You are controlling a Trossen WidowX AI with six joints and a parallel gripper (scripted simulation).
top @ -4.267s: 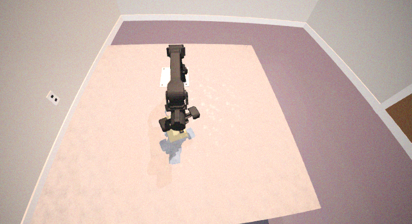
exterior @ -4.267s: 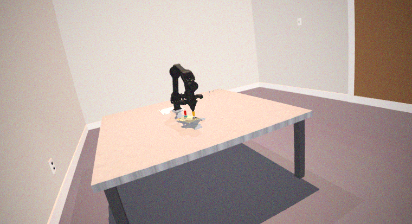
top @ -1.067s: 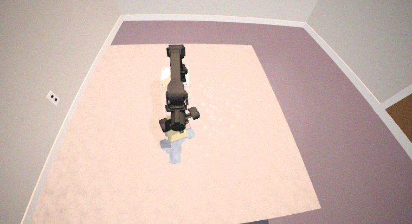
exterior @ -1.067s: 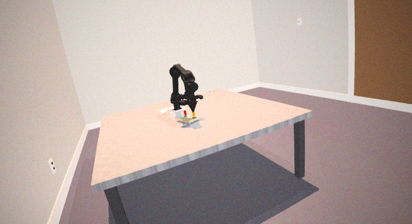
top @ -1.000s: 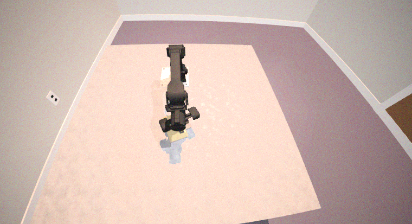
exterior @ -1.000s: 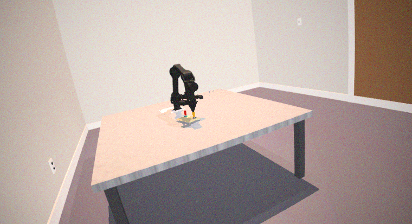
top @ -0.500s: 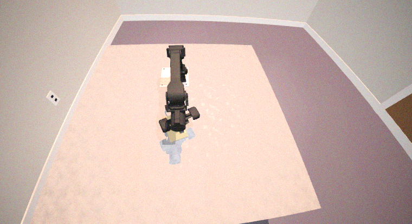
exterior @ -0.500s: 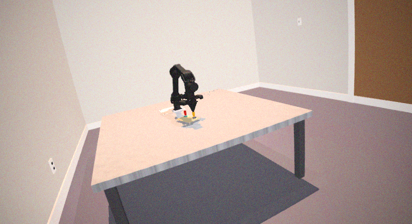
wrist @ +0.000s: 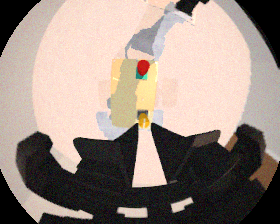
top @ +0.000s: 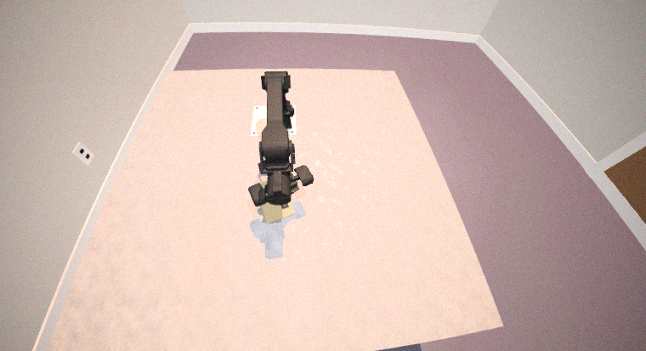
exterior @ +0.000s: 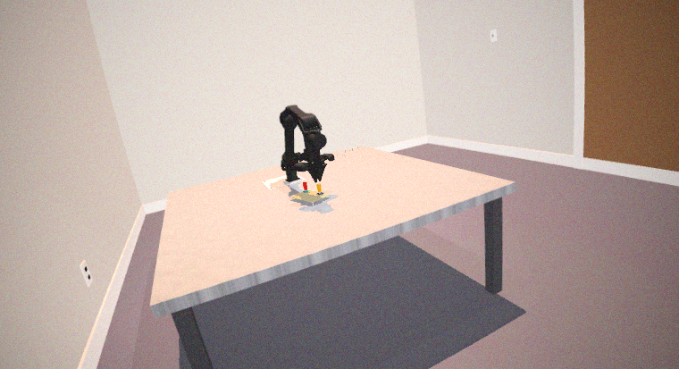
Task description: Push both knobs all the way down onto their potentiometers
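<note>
My gripper tip is 2 cm above the orange knob. Round my gripper tip: red knob: 8 cm behind, 3 cm to the right, 2 cm below.
</note>
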